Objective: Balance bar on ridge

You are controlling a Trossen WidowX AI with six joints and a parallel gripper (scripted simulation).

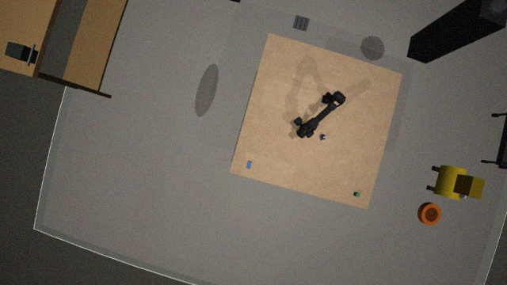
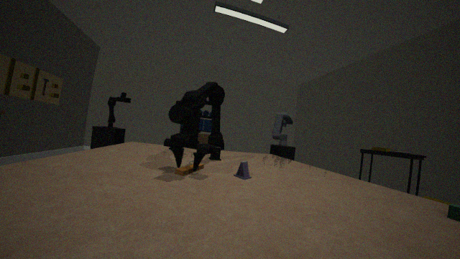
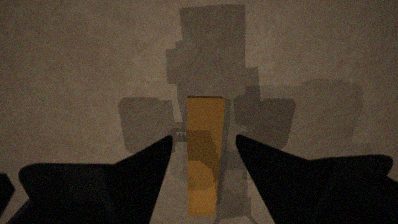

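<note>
My gripper tip is now 210 mm to the right of the ridge, 50 mm below it and 20 mm short of it. From my gripper tip the other things lie so: small blue block: 430 mm ahead, 350 mm to the right; then bar: 30 mm behind, 20 mm to the left; then small green block: 650 mm to the left, 430 mm ahead, 10 mm above.
</note>
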